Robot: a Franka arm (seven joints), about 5 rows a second.
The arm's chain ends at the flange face. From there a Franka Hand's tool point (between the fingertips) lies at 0.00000 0.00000 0.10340 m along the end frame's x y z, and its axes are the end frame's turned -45 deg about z.
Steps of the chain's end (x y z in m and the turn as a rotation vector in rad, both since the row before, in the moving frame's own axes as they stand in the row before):
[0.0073, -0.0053, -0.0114, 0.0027, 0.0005, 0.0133]
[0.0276, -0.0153, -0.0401, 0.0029, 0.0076, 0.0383]
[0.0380, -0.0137, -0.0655, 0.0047, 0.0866, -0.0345]
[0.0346, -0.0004, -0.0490, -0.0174, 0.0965, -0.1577]
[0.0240, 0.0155, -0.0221, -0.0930, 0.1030, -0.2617]
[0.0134, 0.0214, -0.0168, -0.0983, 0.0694, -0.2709]
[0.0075, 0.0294, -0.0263, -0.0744, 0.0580, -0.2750]
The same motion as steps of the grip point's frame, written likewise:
[0.0091, 0.0013, -0.0114, 0.0016, 0.0023, 0.0133]
[0.0311, 0.0091, -0.0401, -0.0033, 0.0074, 0.0383]
[0.0433, 0.0230, -0.0659, -0.0579, 0.0646, -0.0345]
[0.0312, 0.0320, -0.0495, -0.0805, 0.0559, -0.1577]
[0.0086, 0.0420, -0.0231, -0.1386, 0.0071, -0.2617]
[-0.0061, 0.0370, -0.0175, -0.1186, -0.0204, -0.2709]
[-0.0153, 0.0358, -0.0268, -0.0936, -0.0116, -0.2750]

